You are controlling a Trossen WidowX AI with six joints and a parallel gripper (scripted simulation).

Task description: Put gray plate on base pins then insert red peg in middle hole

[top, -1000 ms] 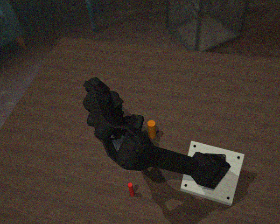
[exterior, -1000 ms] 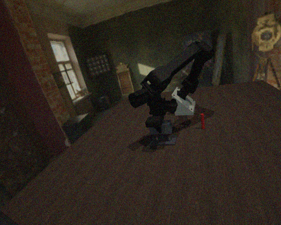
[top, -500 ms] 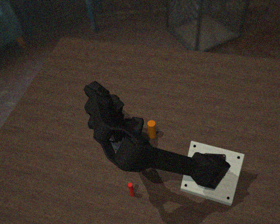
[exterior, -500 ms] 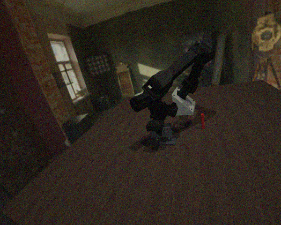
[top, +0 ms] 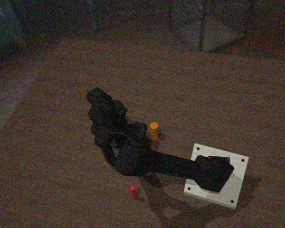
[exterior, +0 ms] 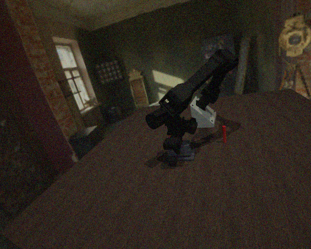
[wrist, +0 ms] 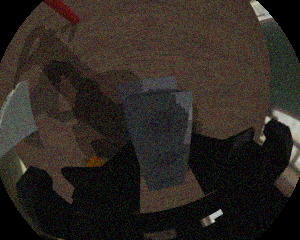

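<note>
The gray plate is 3 cm above my gripper tip. Round my gripper tip: orange cylinder (11 cm behind, 5 cm to the right, 1 cm above); then red peg (9 cm behind, 19 cm to the left, 1 cm above).
</note>
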